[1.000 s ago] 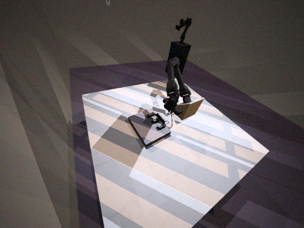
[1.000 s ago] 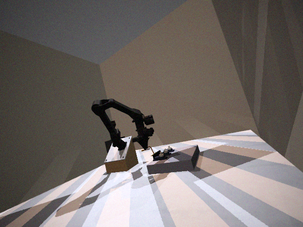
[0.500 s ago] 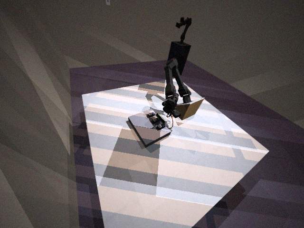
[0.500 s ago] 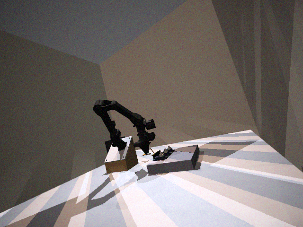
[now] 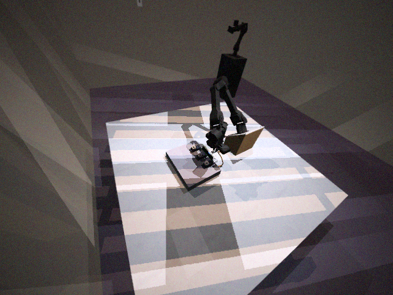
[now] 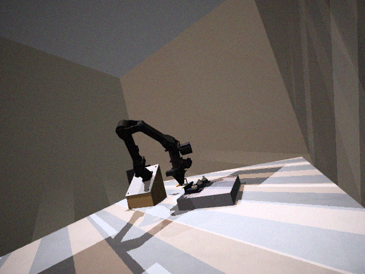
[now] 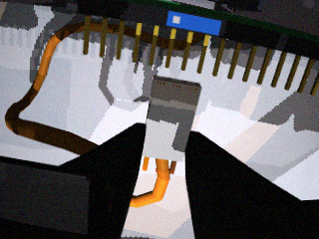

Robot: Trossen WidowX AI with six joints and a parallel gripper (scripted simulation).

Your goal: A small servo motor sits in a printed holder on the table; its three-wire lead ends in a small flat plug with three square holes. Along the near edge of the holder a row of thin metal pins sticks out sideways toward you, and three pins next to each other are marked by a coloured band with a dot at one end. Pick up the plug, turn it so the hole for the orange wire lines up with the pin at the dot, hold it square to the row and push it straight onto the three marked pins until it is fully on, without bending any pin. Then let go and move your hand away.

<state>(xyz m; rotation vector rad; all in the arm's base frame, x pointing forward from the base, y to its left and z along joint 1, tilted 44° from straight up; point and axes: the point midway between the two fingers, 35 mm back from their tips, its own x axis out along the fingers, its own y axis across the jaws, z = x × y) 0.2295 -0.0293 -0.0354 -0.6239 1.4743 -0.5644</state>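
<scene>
My gripper tip is 50 mm short of the blue band. From my gripper tip the other things lie so: grey printed holder: 210 mm ahead, 50 mm below, 10 mm to the right.
</scene>
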